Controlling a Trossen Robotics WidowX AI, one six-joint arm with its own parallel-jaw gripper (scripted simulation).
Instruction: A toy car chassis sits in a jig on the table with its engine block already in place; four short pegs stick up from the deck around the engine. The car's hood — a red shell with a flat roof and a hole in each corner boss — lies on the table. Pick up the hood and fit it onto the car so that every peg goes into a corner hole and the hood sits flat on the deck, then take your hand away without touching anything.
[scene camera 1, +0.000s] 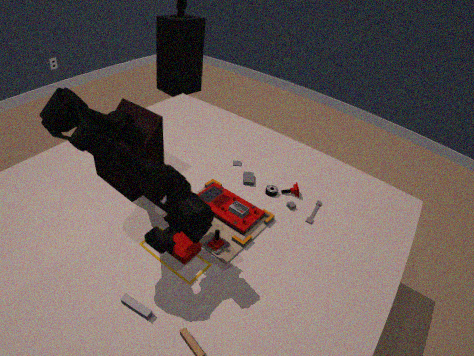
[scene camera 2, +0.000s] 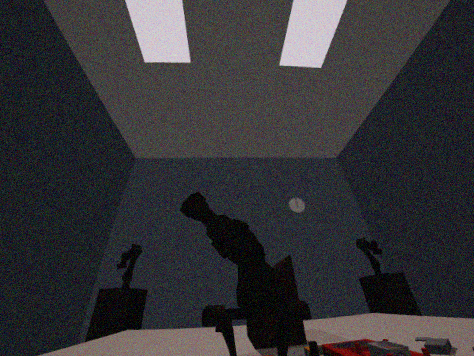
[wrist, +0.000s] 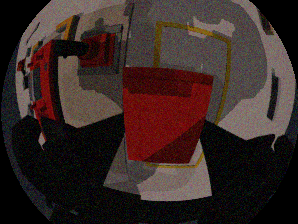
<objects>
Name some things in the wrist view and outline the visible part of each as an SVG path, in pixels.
My gripper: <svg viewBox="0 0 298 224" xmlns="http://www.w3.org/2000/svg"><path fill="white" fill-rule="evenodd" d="M11 141L25 179L56 204L49 220L52 224L114 224L114 217L142 224L181 224L196 221L200 216L206 217L204 224L249 224L282 183L295 148L286 135L278 136L274 144L274 133L245 140L205 120L200 140L212 196L148 201L101 190L125 136L124 113L81 128L45 116L40 119L40 128L39 120L27 115L12 127ZM69 210L76 210L77 213L82 214L82 216L84 217L77 216L77 214L73 214L69 212ZM41 128L43 128L45 137L48 139L43 144L43 148L41 148L39 144Z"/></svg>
A red hood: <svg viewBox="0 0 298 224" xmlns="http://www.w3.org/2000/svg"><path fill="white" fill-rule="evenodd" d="M122 67L122 73L124 73L124 76L122 76L122 93L124 93L126 153L128 153L129 159L148 161L148 163L189 164L206 120L214 76L204 75L204 73L184 71L184 69Z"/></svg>
</objects>
